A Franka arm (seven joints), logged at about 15 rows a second.
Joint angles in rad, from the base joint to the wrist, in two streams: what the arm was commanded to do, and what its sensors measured. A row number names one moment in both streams.
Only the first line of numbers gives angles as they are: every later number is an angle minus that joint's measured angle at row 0.
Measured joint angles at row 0:
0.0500, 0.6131, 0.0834, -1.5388, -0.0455, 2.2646, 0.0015
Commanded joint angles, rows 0 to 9:
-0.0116, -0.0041, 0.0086, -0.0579, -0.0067, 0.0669, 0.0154
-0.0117, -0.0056, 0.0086, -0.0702, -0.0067, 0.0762, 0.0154
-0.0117, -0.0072, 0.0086, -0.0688, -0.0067, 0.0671, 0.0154
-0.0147, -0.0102, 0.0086, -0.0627, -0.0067, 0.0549, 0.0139
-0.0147, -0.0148, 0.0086, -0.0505, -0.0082, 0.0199, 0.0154
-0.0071, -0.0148, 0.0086, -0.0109, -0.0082, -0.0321, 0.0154
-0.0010, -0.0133, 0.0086, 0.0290, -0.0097, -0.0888, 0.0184
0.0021, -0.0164, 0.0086, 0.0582, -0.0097, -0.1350, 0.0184
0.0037, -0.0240, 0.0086, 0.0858, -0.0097, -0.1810, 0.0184
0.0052, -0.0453, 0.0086, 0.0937, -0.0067, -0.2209, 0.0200
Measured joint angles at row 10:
0.0068, -0.0172, 0.0009, 0.0579, 0.0000, -0.1448, 0.0011
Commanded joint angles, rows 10 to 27:
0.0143, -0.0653, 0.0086, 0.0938, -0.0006, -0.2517, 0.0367
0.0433, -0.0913, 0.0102, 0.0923, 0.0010, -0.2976, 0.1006
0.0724, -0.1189, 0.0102, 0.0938, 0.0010, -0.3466, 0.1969
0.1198, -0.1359, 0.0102, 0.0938, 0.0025, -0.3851, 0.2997
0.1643, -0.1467, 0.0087, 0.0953, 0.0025, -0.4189, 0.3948
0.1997, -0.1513, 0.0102, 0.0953, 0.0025, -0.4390, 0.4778
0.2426, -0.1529, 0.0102, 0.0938, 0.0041, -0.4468, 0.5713
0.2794, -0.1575, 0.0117, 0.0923, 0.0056, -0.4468, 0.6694
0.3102, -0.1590, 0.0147, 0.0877, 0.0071, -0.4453, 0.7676
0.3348, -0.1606, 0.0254, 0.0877, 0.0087, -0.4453, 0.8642
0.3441, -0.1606, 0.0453, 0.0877, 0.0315, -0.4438, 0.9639
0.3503, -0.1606, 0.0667, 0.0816, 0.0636, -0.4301, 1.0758
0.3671, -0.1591, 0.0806, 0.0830, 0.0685, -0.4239, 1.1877
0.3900, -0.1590, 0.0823, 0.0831, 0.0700, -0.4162, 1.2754
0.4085, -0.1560, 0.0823, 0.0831, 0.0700, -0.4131, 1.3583
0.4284, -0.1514, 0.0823, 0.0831, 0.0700, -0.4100, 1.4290
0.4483, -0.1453, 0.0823, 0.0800, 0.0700, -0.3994, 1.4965
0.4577, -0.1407, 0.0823, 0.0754, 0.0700, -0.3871, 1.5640
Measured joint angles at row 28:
0.4459, -0.1453, 0.0780, 0.0955, 0.0596, -0.4235, 1.4456
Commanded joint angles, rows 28 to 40:
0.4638, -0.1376, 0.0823, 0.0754, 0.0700, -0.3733, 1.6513
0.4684, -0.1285, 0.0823, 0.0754, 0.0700, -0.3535, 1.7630
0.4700, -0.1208, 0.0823, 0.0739, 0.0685, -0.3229, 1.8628
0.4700, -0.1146, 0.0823, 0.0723, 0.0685, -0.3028, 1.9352
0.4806, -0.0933, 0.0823, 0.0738, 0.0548, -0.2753, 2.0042
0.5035, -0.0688, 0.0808, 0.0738, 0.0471, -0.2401, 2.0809
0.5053, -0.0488, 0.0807, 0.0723, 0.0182, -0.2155, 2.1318
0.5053, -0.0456, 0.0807, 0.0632, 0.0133, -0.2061, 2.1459
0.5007, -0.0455, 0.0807, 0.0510, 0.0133, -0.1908, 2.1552
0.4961, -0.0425, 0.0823, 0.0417, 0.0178, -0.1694, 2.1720
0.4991, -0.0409, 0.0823, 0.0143, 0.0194, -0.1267, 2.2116
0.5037, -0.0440, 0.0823, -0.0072, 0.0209, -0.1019, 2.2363
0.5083, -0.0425, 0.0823, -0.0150, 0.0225, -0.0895, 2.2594
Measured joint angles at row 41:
0.5072, -0.0259, 0.0769, 0.0285, 0.0260, -0.1302, 2.2035
